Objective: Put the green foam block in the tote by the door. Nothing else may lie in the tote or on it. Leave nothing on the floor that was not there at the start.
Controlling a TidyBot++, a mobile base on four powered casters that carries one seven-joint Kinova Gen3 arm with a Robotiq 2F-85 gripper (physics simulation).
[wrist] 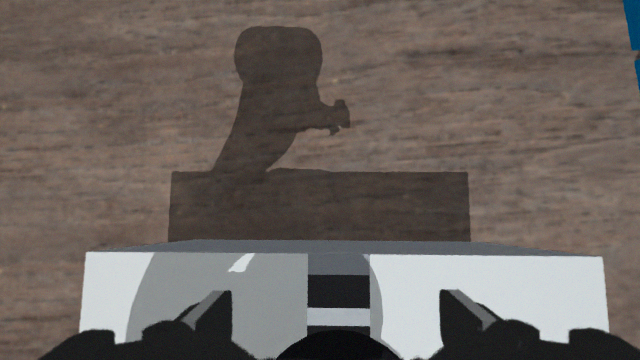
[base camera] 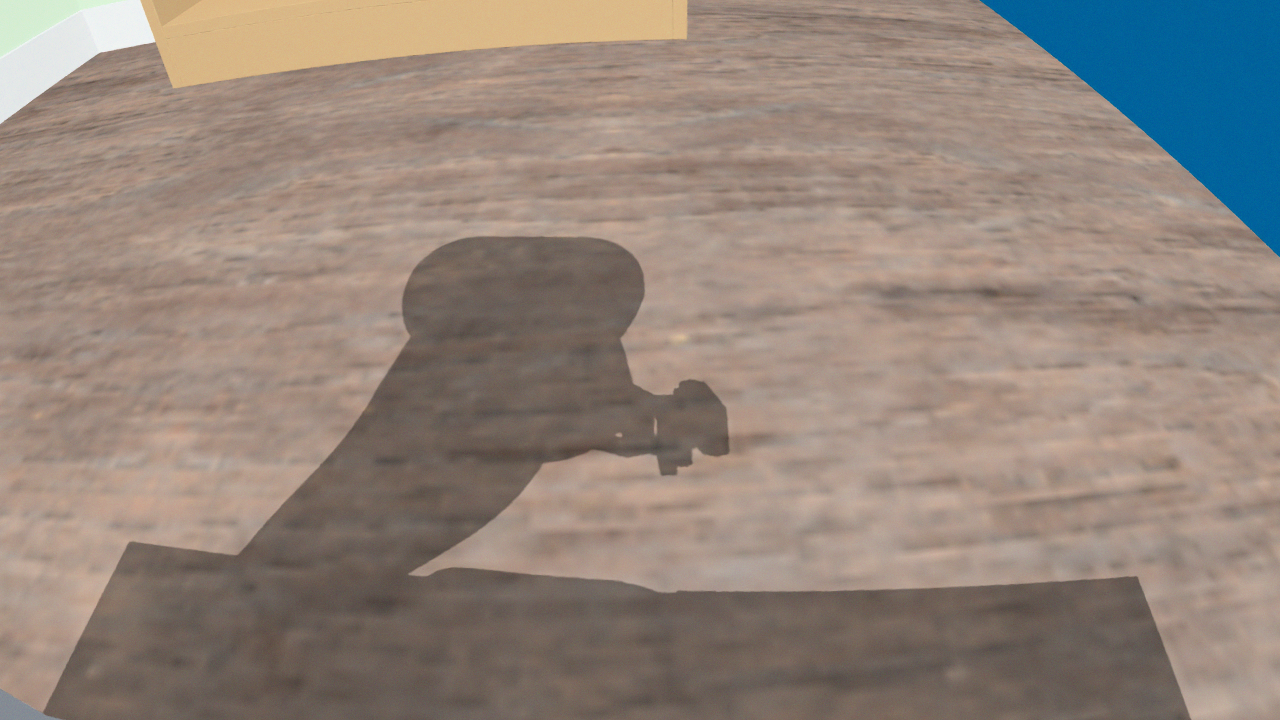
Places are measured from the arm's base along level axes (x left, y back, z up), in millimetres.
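Where they show: gripper, between the fingertips: (wrist: 335, 313).
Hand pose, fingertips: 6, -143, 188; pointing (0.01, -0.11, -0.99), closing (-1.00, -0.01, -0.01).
After its pixels a point has its place, as x, y, z.
My gripper (wrist: 335, 313) {6, -143, 188} is open, with its two dark fingers wide apart and no object between them. It is above the white and grey top of my own base in the wrist view. The green foam block does not show in either view, and neither does a tote that I can identify.
A light wooden piece of furniture (base camera: 429, 40) {356, -1082, -376} stands on the floor at the upper left of the base view, near a white baseboard (base camera: 125, 26) {1080, -1331, -355}. A large blue surface (base camera: 1190, 89) {-600, -845, -315} (wrist: 632, 25) {-619, -595, -385} borders the wood floor (base camera: 895, 358) {-153, -466, -396} on the right. The robot's shadow falls ahead of the base.
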